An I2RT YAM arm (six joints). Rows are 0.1 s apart.
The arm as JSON. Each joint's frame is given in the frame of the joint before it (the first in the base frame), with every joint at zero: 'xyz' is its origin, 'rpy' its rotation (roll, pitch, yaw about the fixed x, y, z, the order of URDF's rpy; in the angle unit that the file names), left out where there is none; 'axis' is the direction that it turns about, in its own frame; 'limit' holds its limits. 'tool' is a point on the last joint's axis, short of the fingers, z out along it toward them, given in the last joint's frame.
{
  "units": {
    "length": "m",
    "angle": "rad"
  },
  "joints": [
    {
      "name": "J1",
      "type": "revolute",
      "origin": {
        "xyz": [
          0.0,
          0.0,
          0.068
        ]
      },
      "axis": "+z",
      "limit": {
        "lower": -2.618,
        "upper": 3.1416
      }
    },
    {
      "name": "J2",
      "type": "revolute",
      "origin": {
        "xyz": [
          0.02,
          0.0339,
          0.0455
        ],
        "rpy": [
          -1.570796,
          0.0,
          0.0
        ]
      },
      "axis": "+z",
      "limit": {
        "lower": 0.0,
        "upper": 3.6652
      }
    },
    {
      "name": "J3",
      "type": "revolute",
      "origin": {
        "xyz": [
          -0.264,
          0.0,
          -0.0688
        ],
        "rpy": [
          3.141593,
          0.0,
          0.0
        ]
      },
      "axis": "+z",
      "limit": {
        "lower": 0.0,
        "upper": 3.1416
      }
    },
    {
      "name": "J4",
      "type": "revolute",
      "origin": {
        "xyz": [
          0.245,
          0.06,
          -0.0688
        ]
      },
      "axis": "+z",
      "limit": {
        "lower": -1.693,
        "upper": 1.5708
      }
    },
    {
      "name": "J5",
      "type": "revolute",
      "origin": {
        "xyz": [
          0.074,
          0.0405,
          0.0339
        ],
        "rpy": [
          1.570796,
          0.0,
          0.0
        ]
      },
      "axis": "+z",
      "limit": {
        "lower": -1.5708,
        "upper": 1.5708
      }
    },
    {
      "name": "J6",
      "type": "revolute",
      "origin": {
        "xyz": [
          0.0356,
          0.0,
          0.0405
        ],
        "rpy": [
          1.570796,
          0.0,
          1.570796
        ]
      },
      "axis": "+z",
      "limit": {
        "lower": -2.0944,
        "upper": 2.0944
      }
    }
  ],
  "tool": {
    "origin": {
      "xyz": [
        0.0,
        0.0,
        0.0
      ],
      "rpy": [
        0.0,
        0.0,
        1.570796
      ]
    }
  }
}
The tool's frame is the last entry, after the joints.
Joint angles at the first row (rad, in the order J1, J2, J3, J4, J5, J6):
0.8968, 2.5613, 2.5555, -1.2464, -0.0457, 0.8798
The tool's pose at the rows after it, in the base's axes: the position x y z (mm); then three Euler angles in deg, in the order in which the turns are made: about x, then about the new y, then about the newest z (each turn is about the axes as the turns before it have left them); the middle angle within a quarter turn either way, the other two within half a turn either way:
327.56 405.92 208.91 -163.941 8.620 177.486
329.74 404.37 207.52 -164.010 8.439 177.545
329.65 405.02 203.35 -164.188 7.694 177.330
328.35 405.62 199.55 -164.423 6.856 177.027
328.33 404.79 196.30 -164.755 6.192 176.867
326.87 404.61 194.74 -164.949 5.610 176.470
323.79 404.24 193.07 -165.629 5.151 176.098
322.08 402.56 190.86 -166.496 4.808 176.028
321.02 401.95 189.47 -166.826 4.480 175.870
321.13 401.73 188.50 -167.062 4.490 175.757
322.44 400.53 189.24 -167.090 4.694 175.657
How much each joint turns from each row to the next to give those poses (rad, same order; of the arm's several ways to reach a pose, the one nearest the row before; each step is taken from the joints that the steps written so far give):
-0.0088, 0.0104, 0.0048, -0.0007, -0.0106, -0.0056
-0.0054, 0.0022, -0.0010, 0.0000, -0.0034, -0.0044
0.0004, 0.0074, -0.0015, -0.0014, -0.0083, -0.0045
0.0021, 0.0020, -0.0102, 0.0001, -0.0085, -0.0047
-0.0014, 0.0000, -0.0118, -0.0001, -0.0060, -0.0057
0.0016, -0.0039, -0.0127, 0.0001, -0.0056, -0.0065
0.0042, -0.0095, -0.0232, -0.0003, 0.0021, -0.0047
0.0009, -0.0095, -0.0251, 0.0000, 0.0047, -0.0030
0.0008, -0.0042, -0.0126, 0.0005, -0.0008, -0.0031
-0.0003, 0.0009, -0.0018, -0.0004, 0.0026, -0.0028
-0.0032, -0.0016, -0.0002, 0.0001, 0.0023, -0.0049

